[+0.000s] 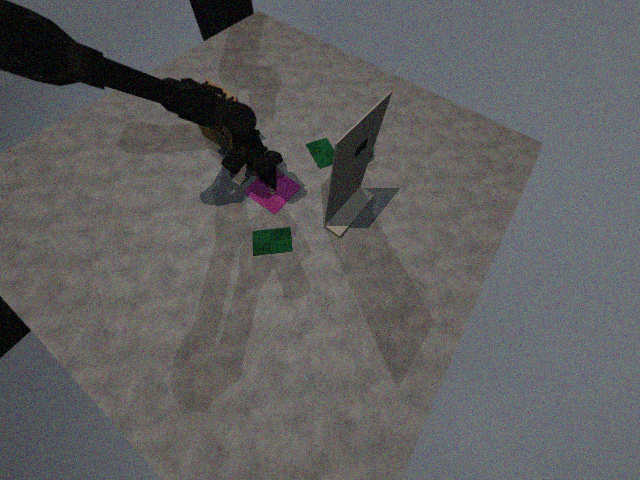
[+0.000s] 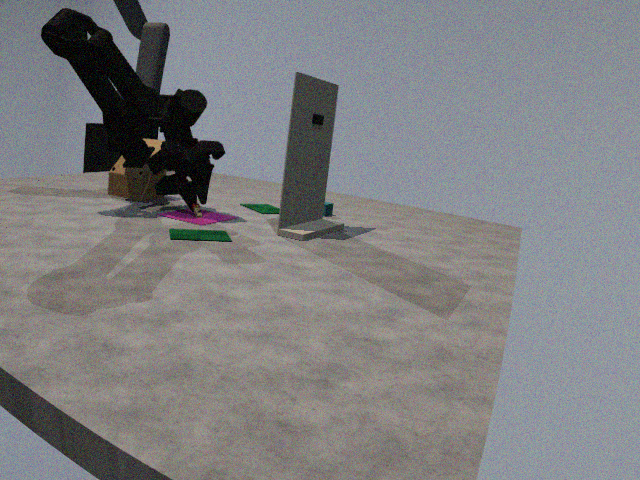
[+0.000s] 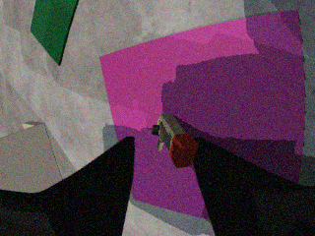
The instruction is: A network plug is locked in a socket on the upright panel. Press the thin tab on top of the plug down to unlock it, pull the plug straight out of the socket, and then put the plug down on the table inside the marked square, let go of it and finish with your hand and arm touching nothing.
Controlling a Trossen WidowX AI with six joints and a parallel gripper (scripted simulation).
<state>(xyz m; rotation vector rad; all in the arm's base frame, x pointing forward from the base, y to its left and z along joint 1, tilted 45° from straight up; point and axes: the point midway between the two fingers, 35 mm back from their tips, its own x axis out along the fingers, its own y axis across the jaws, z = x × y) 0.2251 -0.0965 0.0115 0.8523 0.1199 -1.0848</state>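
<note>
Right now my gripper tip is right at the network plug. Round my gripper tip: magenta marked square (1 cm behind, 2 cm below); then grey upright panel (20 cm ahead, 7 cm to the left, 11 cm above); then green patch (9 cm ahead, 13 cm to the right, 2 cm below).
</note>
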